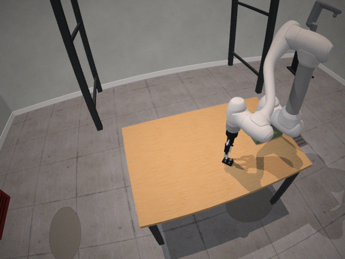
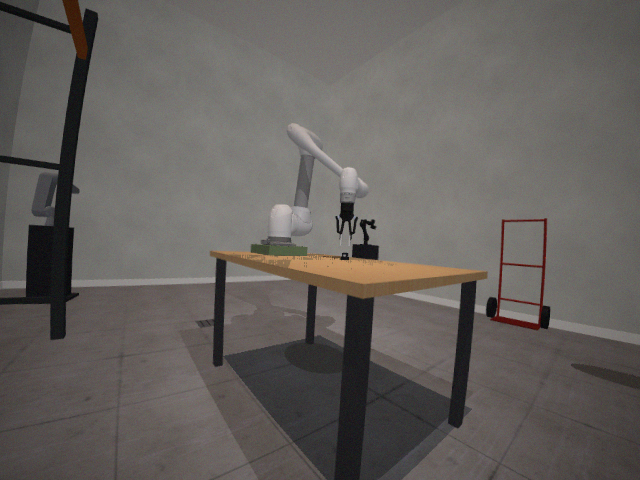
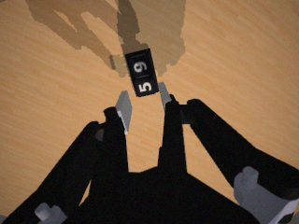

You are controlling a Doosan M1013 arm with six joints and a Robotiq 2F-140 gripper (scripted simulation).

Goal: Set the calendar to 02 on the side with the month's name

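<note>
Right now my hand is 90 mm above the black number cube.
</note>
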